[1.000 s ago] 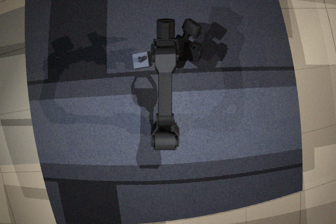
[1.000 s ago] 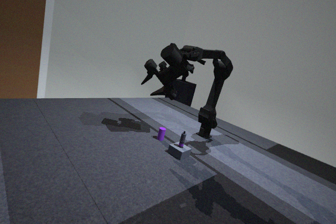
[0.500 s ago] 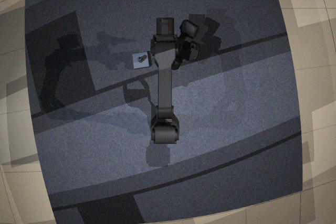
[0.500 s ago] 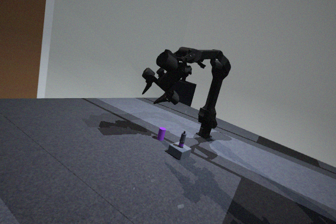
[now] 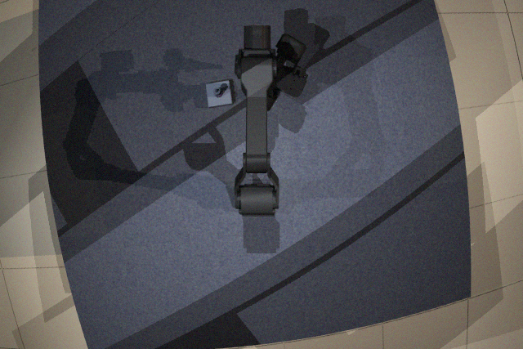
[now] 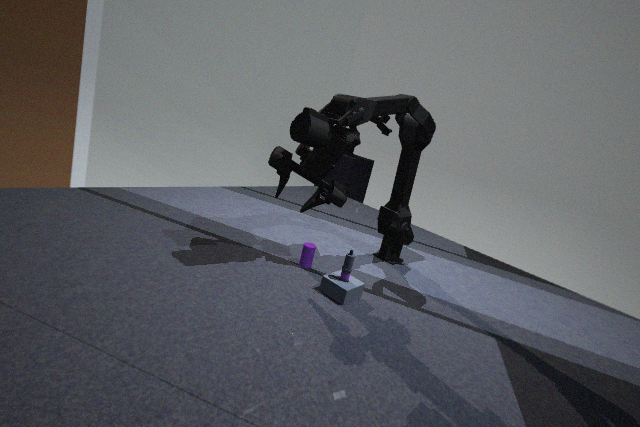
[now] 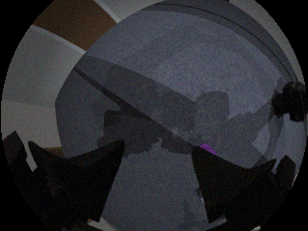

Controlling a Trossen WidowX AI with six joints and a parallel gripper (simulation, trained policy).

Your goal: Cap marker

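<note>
Now: the purple cap 3 cm behind my gripper tip, 6 cm to the left of it and 10 cm below it. Also, from my gripper tip: grey holder block 1 cm behind, 19 cm to the left, 11 cm below.
</note>
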